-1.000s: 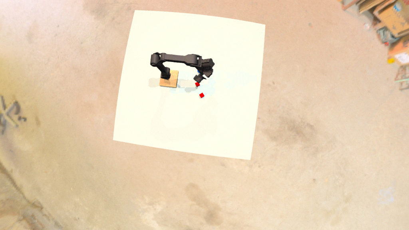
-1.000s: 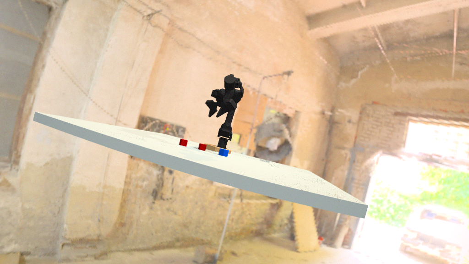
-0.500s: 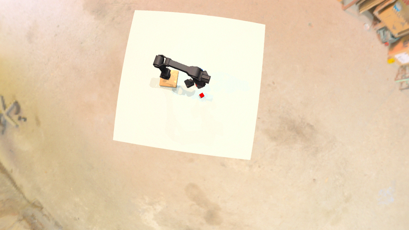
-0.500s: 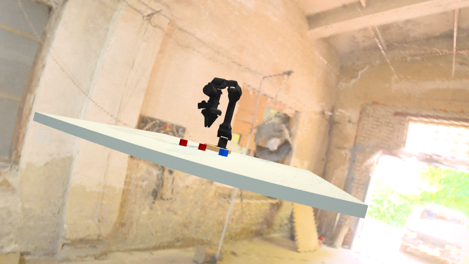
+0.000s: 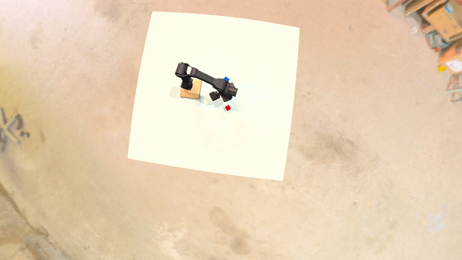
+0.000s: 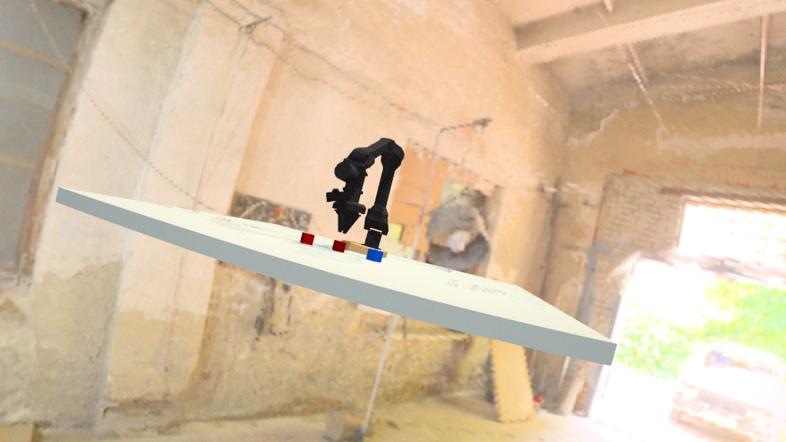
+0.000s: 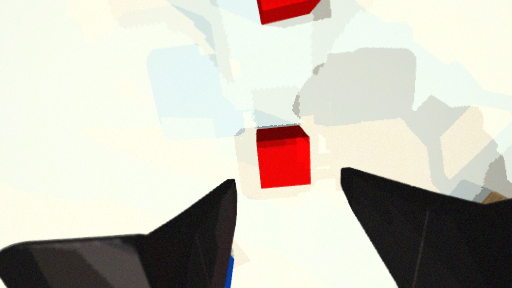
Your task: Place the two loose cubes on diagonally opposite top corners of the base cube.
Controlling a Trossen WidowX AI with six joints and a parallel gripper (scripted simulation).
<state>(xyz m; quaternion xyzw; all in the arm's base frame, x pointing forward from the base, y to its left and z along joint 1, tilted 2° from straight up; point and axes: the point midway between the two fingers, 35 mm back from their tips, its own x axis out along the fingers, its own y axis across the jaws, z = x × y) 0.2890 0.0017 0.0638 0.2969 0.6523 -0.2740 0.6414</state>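
The blue cube is 10 mm behind my gripper tip, 120 mm to the left of it and 40 mm below it.
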